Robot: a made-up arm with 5 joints.
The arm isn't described. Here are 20 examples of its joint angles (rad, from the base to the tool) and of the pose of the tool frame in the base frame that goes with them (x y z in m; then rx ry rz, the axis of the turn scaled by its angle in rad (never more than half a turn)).
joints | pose
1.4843 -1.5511 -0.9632 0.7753 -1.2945 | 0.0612 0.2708 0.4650 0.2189 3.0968 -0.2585
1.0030 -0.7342 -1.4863 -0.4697 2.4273 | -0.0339 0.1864 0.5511 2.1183 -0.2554 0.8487
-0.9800 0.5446 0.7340 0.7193 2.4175 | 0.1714 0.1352 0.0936 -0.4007 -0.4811 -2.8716
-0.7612 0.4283 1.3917 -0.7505 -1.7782 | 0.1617 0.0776 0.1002 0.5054 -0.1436 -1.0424
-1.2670 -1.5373 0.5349 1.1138 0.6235 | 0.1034 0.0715 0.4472 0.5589 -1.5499 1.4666
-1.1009 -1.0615 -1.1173 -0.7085 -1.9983 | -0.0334 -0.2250 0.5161 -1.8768 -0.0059 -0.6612
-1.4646 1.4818 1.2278 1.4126 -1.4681 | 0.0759 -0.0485 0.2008 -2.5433 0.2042 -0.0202
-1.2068 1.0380 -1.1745 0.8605 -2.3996 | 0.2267 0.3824 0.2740 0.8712 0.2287 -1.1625
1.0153 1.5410 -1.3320 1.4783 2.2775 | 0.2682 -0.2950 0.1159 0.1238 -0.0064 1.2121
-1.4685 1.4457 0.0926 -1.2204 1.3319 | 0.1066 0.2480 0.0162 0.1552 -1.6707 2.2746
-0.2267 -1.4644 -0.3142 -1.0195 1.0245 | -0.1216 -0.0453 0.5100 0.7314 1.8605 0.7965
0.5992 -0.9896 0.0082 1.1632 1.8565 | 0.1791 -0.0635 0.5020 -1.3667 -0.5258 0.9989
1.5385 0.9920 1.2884 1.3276 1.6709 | 0.0838 0.0266 0.1736 2.0375 -0.0195 0.0525
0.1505 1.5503 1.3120 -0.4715 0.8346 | 0.0092 0.0130 0.1094 0.3761 0.7436 0.5989
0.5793 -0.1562 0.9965 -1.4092 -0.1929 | 0.2861 -0.1308 0.2824 -0.3661 -2.1472 -0.4759
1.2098 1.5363 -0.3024 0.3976 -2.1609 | 0.1664 -0.2160 -0.0325 0.0421 -0.0770 2.8626
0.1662 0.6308 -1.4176 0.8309 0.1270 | 0.4196 -0.0547 0.4764 -0.1862 -1.5157 -0.0701
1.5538 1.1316 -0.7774 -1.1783 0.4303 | 0.0915 -0.3997 0.2685 -2.0317 -1.3992 -0.5345
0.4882 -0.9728 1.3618 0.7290 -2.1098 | 0.2238 -0.0728 0.2177 0.4558 -0.4125 -2.5875
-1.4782 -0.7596 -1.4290 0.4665 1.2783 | 0.0660 -0.1628 0.5934 -0.3844 3.0767 0.2295
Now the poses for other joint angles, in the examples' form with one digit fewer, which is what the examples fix.
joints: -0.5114 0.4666 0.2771 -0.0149 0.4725
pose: 0.364 0.160 0.177 0.038 -0.871 0.878
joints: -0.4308 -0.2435 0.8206 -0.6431 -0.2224
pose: 0.330 0.116 0.289 0.563 -1.538 0.122
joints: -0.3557 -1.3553 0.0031 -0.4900 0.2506
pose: 0.015 -0.023 0.572 -0.221 2.870 0.108
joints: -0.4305 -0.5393 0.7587 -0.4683 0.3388
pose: 0.315 0.109 0.361 0.130 -1.845 0.507
